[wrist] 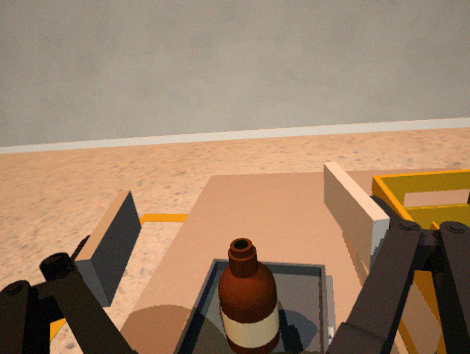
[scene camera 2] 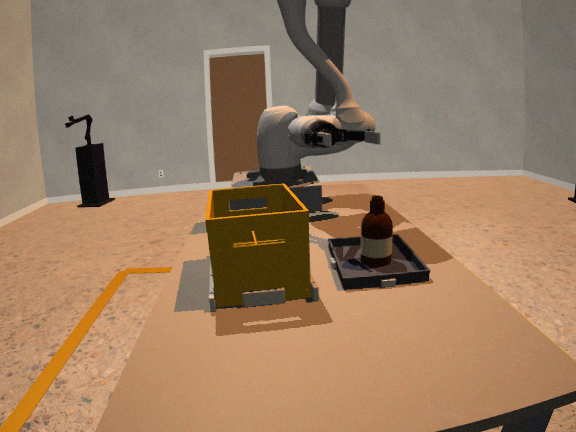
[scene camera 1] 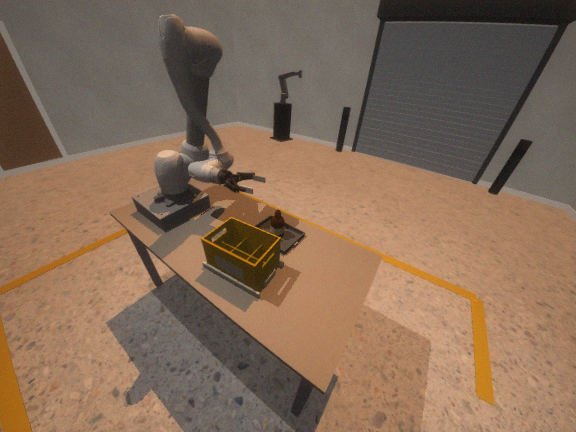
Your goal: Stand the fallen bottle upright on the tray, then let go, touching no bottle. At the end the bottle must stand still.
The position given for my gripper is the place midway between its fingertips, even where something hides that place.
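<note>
There's a brown bottle [scene camera 2: 376, 229] here, and you'd also see my gripper [scene camera 2: 355, 139], which shows in the wrist view too [wrist: 229, 196].
</note>
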